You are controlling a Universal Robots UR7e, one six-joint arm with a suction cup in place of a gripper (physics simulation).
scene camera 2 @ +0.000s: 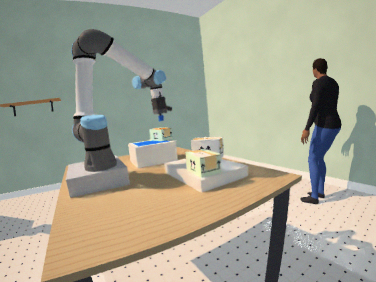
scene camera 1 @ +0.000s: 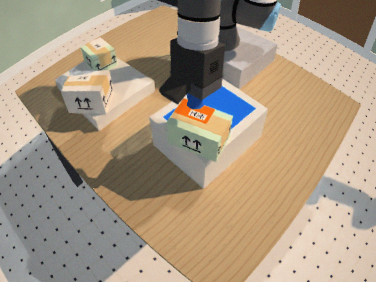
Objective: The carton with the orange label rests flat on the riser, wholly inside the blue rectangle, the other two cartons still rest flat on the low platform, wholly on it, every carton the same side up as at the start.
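Places are measured from the arm's base along level axes (x down, y ahead, z right), in centimetres.
Pixels of known places: hand, tool point: (scene camera 2: 161, 120) (scene camera 1: 195, 104); arm's base, link origin: (scene camera 2: 101, 166) (scene camera 1: 219, 41).
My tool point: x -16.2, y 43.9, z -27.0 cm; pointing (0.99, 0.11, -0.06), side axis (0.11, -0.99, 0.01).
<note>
For each thing: its top centre in the pictures, then the offset to it from my tool point. Level surfaces: height alone.
- orange-labelled green carton, top centre: (scene camera 1: 200, 118) (scene camera 2: 160, 128) dx +5.0, dy -1.0, dz -0.6 cm
- white riser, top centre: (scene camera 1: 211, 112) (scene camera 2: 150, 142) dx +12.4, dy -9.8, dz +3.2 cm
- blue rectangle, top centre: (scene camera 1: 211, 112) (scene camera 2: 150, 142) dx +12.4, dy -9.8, dz +3.2 cm
- white carton, top centre: (scene camera 1: 84, 80) (scene camera 2: 207, 138) dx +9.8, dy +6.9, dz +38.8 cm
- low platform, top centre: (scene camera 1: 99, 79) (scene camera 2: 203, 164) dx +19.6, dy -1.9, dz +46.6 cm
- wooden table, surface height: dx +24.4 cm
The orange-labelled green carton (scene camera 1: 197, 132) (scene camera 2: 159, 134) is label up, arrows up, at the near corner of the white riser (scene camera 1: 242, 135) (scene camera 2: 152, 155) in scene camera 1. It appears to reach past the near side of the blue rectangle (scene camera 1: 237, 106) (scene camera 2: 145, 143); its base contact is hard to judge. My suction gripper (scene camera 1: 195, 102) (scene camera 2: 160, 119) is open, its blue cup above the carton with a gap in scene camera 2. A white carton (scene camera 1: 85, 99) (scene camera 2: 207, 144) and another green carton (scene camera 1: 99, 55) (scene camera 2: 202, 163) sit upright on the low platform (scene camera 1: 132, 82) (scene camera 2: 231, 174).
The arm's grey base block (scene camera 1: 255, 60) (scene camera 2: 97, 178) stands beside the riser on the wooden table (scene camera 1: 280, 165) (scene camera 2: 135, 220). The low platform is on the riser's other side. A person (scene camera 2: 325, 110) stands beyond the table, near the wall.
</note>
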